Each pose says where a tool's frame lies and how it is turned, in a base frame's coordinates. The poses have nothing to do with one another.
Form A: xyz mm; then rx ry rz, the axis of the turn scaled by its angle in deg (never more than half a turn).
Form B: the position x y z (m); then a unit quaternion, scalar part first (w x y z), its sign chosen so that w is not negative. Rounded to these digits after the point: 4 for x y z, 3 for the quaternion.
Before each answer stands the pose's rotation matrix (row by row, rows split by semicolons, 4 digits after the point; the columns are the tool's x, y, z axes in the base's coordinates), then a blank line. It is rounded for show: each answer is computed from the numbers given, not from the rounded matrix.
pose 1, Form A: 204.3 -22.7 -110.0 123.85 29.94 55.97
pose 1, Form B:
0.6346 0.0734 0.7694; 0.5993 -0.6753 -0.4299; 0.4880 0.7339 -0.4725

0.2043 -0.0227 -0.1100 0.349 0.834 0.202 0.377
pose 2, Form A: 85.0 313.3 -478.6 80.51 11.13 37.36
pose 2, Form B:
0.8119 -0.3067 0.4967; 0.5286 0.0249 -0.8485; 0.2479 0.9515 0.1823

0.0850 0.3133 -0.4786 0.710 0.633 0.088 0.294
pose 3, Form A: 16.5 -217.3 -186.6 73.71 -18.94 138.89
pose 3, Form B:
-0.5116 -0.4306 0.7435; 0.2158 -0.9020 -0.3739; 0.8317 -0.0308 0.5544

0.0165 -0.2173 -0.1866 0.188 0.457 -0.117 0.861
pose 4, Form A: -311.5 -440.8 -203.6 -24.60 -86.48 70.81
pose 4, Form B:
-0.3485 -0.3336 -0.8759; 0.7929 0.3934 -0.4653; 0.4999 -0.8567 0.1274

-0.3115 -0.4408 -0.2036 0.541 -0.181 -0.635 0.520
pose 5, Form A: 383.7 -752.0 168.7 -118.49 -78.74 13.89
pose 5, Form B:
0.4374 0.7625 -0.4768; 0.8796 -0.2525 0.4033; 0.1871 -0.5958 -0.7811

0.3837 -0.7520 0.1687 0.318 -0.786 -0.522 0.092
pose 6, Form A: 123.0 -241.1 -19.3 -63.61 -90.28 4.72
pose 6, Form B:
0.0965 0.5949 -0.7980; 0.6749 0.5502 0.4918; 0.7316 -0.5860 -0.3484

0.1230 -0.2411 -0.0193 0.570 -0.473 -0.671 0.035
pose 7, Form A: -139.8 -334.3 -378.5 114.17 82.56 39.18
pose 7, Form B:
0.2849 0.6583 0.6968; 0.9561 -0.2477 -0.1569; 0.0693 0.7109 -0.6999

-0.1398 -0.3343 -0.3785 0.290 0.747 0.540 0.256
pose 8, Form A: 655.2 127.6 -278.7 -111.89 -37.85 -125.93
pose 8, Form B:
-0.1553 0.3762 0.9134; 0.1897 -0.8961 0.4013; 0.9695 0.2356 0.0678

0.6552 0.1276 -0.2787 0.064 -0.647 -0.219 -0.728
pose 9, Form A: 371.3 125.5 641.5 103.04 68.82 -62.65
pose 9, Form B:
0.2125 0.9417 -0.2608; 0.3479 -0.3223 -0.8804; -0.9132 0.0963 -0.3961

0.3713 0.1255 0.6415 0.351 0.695 0.464 -0.422
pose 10, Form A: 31.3 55.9 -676.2 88.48 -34.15 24.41
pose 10, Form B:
0.7909 -0.6054 -0.0891; -0.1117 0.0004 -0.9937; 0.6016 0.7959 -0.0673

0.0313 0.0559 -0.6762 0.657 0.682 -0.263 0.188
